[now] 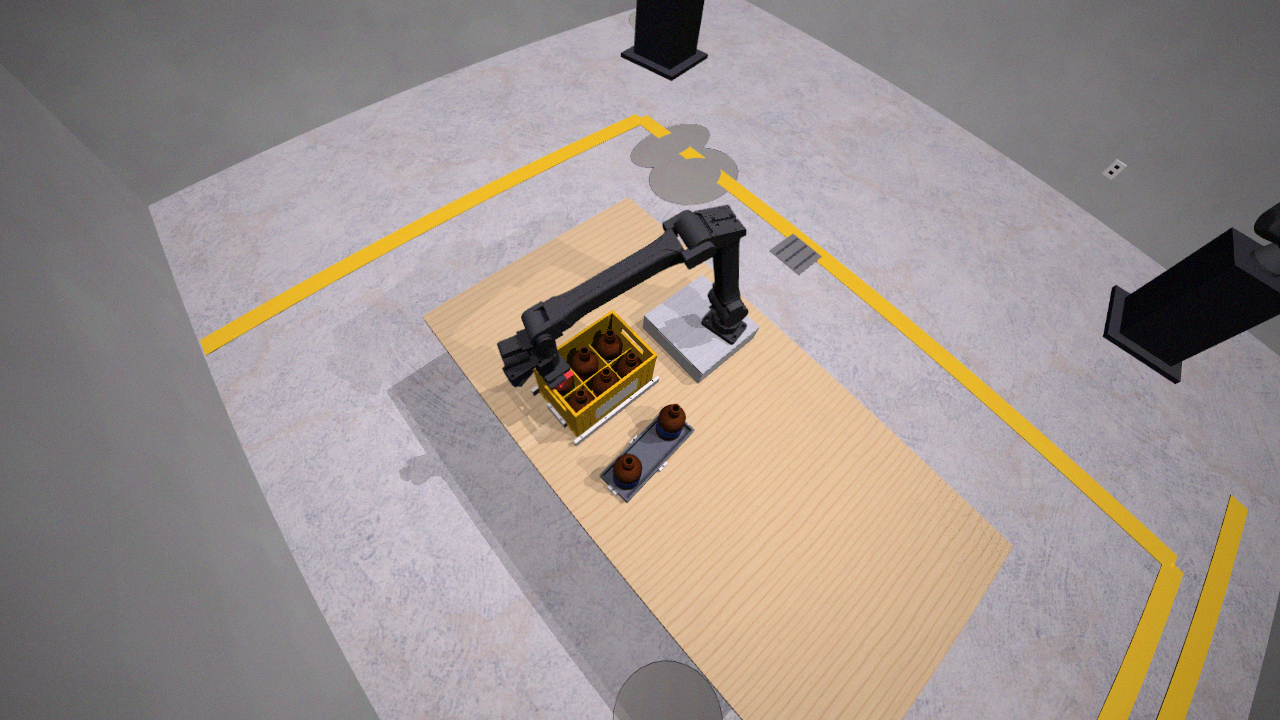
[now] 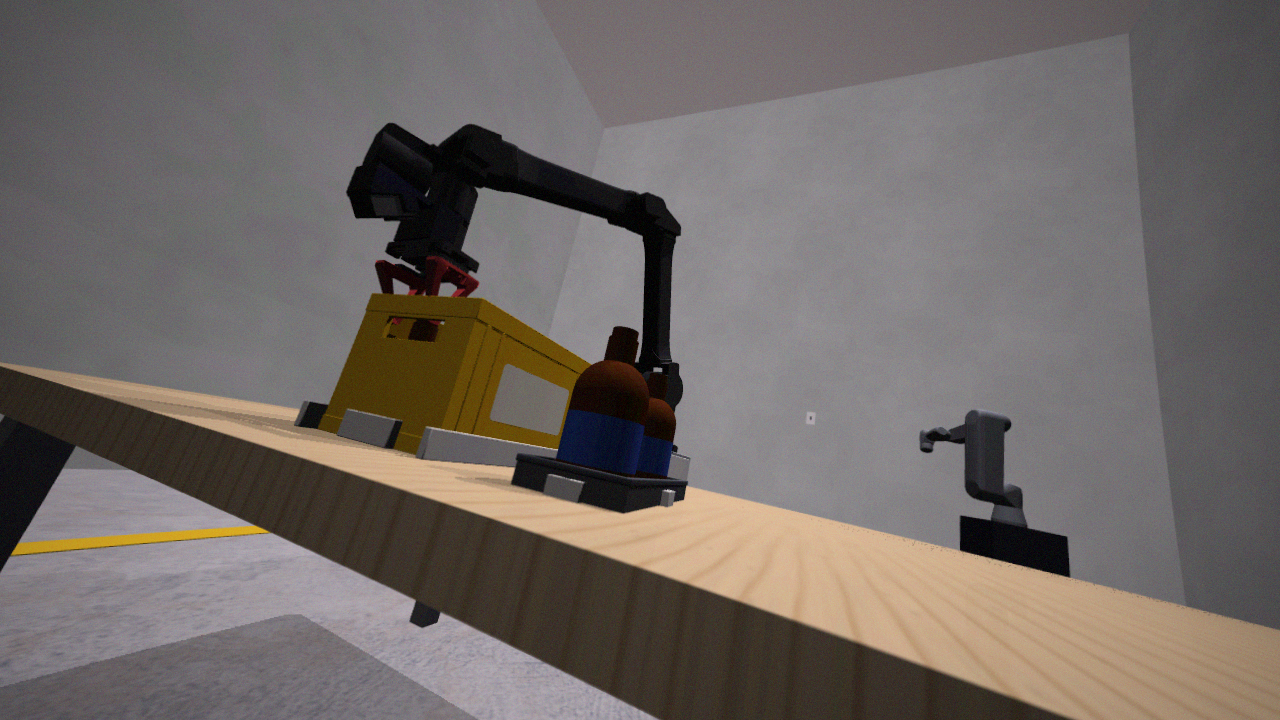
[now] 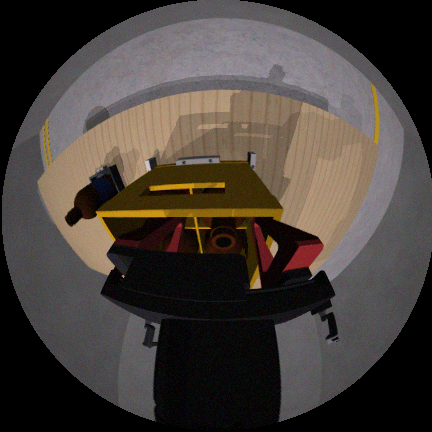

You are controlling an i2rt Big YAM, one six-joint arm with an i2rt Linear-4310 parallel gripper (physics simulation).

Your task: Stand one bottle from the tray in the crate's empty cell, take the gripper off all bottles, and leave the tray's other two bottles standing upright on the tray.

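Pixels of known places: gripper, fingertip midpoint: [image 1: 552, 378] [image 2: 411, 323]; arm's base at its link origin: [image 1: 723, 325].
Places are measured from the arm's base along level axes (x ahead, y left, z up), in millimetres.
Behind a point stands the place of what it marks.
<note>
The yellow crate [image 1: 585, 421] @(x 508, y -112, z 23 mm) [image 2: 402, 376] @(x 521, y -195, z 6 mm) [image 3: 245, 200] @(x 509, y -270, z 93 mm) stands upright; brown bottles stand in its cells. My gripper [image 1: 561, 379] @(x 487, y -242, z 77 mm) [image 2: 415, 321] @(x 487, y -242, z 77 mm) [image 3: 217, 214] @(x 487, y -242, z 77 mm) is open over the corner cell farthest from the arm's base, its red fingers reaching below the rim. A bottle [image 2: 423, 332] @(x 474, y -233, z 71 mm) [image 3: 223, 242] @(x 461, y -243, z 93 mm) stands in that cell between the spread fingers, unheld; its lower part is hidden. Two blue-labelled bottles stand upright on the dark tray [image 1: 649, 453] @(x 444, y 61, z -66 mm) [image 2: 528, 471] @(x 581, y 12, z -57 mm): one bottle [image 1: 628, 470] @(x 547, y 63, z 61 mm) [image 2: 605, 429] @(x 570, y 65, z -11 mm) at the near end, another bottle [image 1: 672, 420] @(x 370, y 68, z 52 mm) [image 2: 660, 438] @(x 381, y 82, z 1 mm) at the far end.
White rails [image 1: 617, 410] @(x 410, y -82, z -41 mm) [image 2: 483, 447] @(x 485, y -95, z -52 mm) border the crate. The arm's base stands on a pale block [image 1: 695, 344] @(x 112, y -28, z 0 mm) beside the crate. The crate's divider [image 3: 198, 235] @(x 408, y -187, z 22 mm) and walls lie close around the fingers. The wooden table [image 1: 805, 501] @(x 280, y 482, z -70 mm) [image 2: 805, 555] @(x 567, y 230, z -70 mm) extends beyond the tray.
</note>
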